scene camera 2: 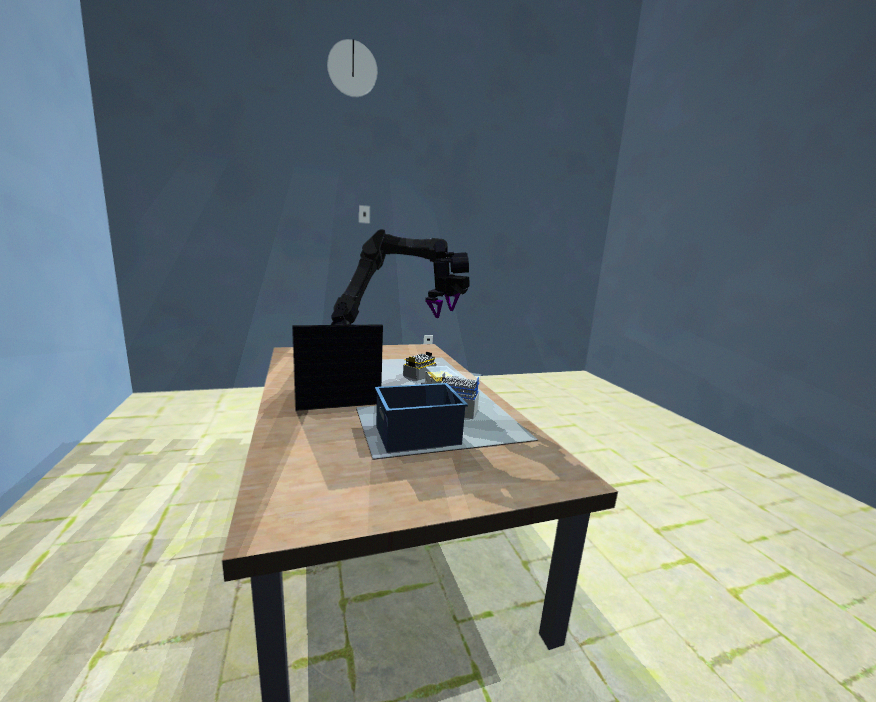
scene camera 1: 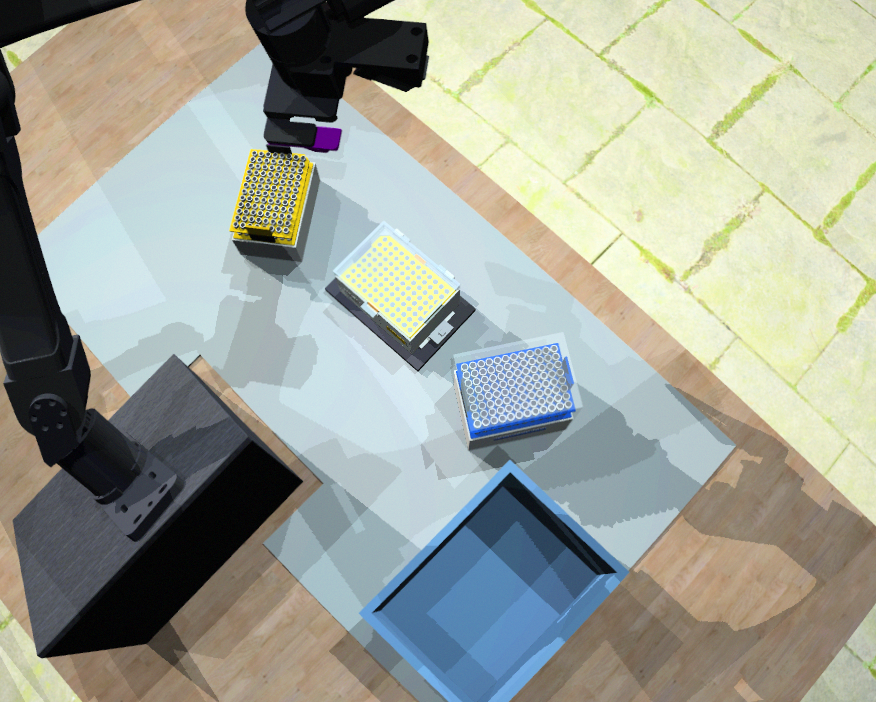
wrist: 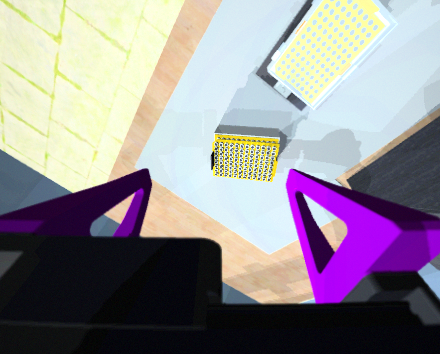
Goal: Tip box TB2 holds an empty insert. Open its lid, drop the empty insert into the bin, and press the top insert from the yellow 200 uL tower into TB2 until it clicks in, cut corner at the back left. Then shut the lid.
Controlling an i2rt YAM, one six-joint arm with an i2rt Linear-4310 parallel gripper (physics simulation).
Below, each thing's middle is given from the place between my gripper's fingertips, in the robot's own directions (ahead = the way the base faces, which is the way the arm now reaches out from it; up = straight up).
Now: hand 270 mm past the blue bin [scene camera 1: 493,596], 410 mm to the left of it and 210 mm above it.
